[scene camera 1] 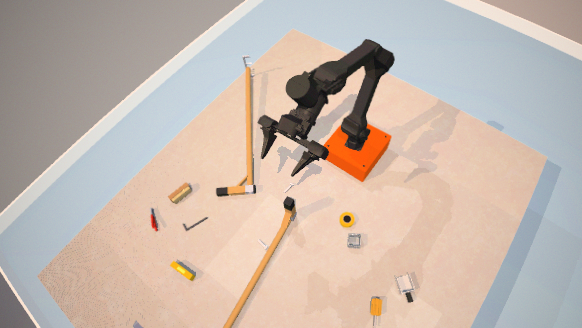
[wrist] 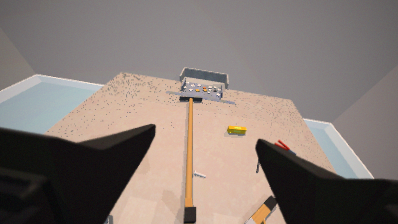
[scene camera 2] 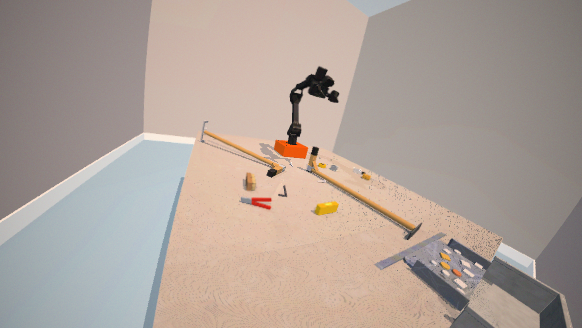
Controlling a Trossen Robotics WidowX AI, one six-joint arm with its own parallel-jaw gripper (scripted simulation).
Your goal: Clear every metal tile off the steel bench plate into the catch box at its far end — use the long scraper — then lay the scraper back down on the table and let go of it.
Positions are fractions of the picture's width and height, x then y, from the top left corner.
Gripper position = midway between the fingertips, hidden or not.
Observation:
My gripper (scene camera 1: 0.48,0.51) is open, with nothing in its grasp. I also see a long scraper (scene camera 2: 0.54,0.51).
My gripper shows as well in the wrist view (wrist: 0.52,0.61).

